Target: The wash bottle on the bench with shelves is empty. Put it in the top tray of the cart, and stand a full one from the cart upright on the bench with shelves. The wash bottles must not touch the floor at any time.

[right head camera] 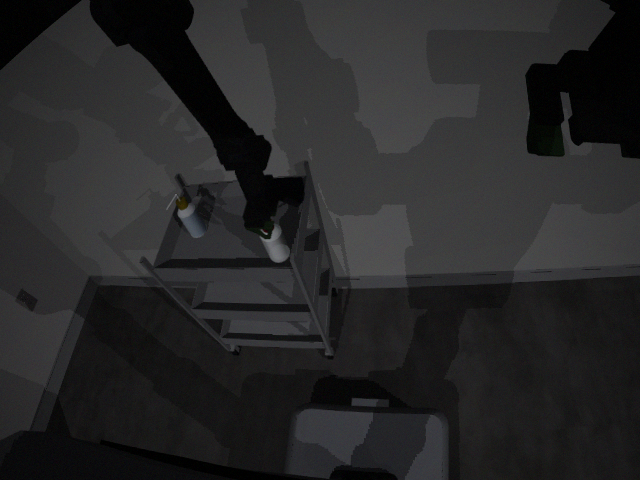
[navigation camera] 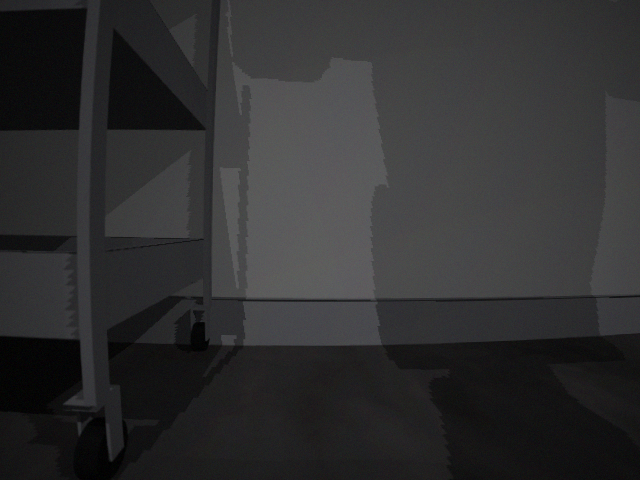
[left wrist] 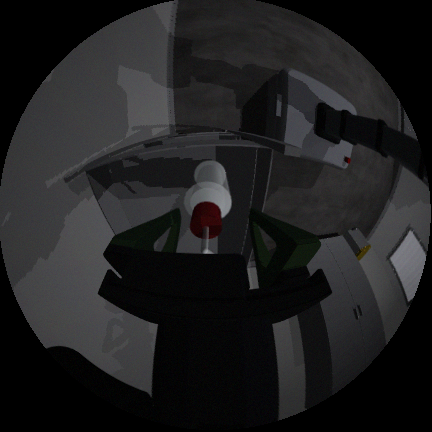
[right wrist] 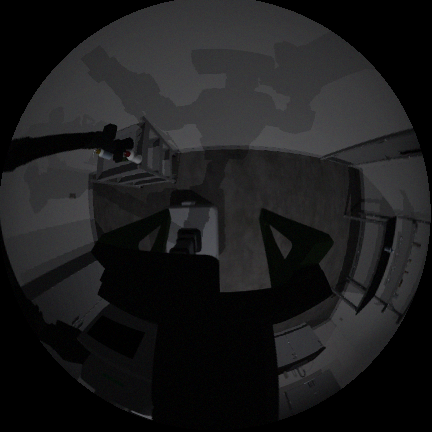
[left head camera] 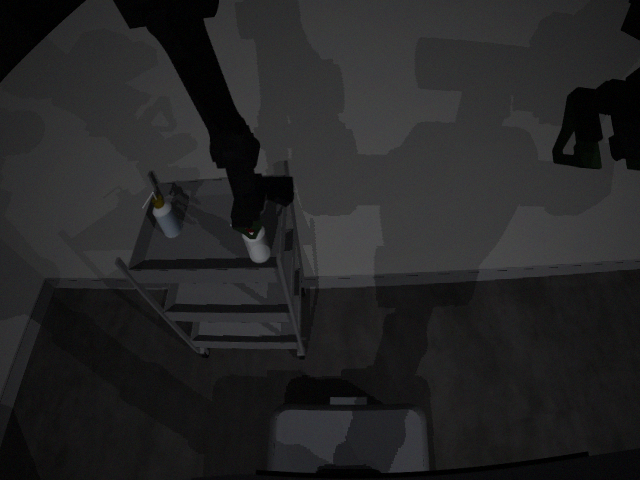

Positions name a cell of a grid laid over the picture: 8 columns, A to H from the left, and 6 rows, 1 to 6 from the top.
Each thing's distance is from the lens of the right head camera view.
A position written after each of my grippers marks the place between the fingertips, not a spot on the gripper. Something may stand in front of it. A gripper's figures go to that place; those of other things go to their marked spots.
my left gripper (right head camera: D3): 92 cm
my right gripper (right head camera: H2): 37 cm
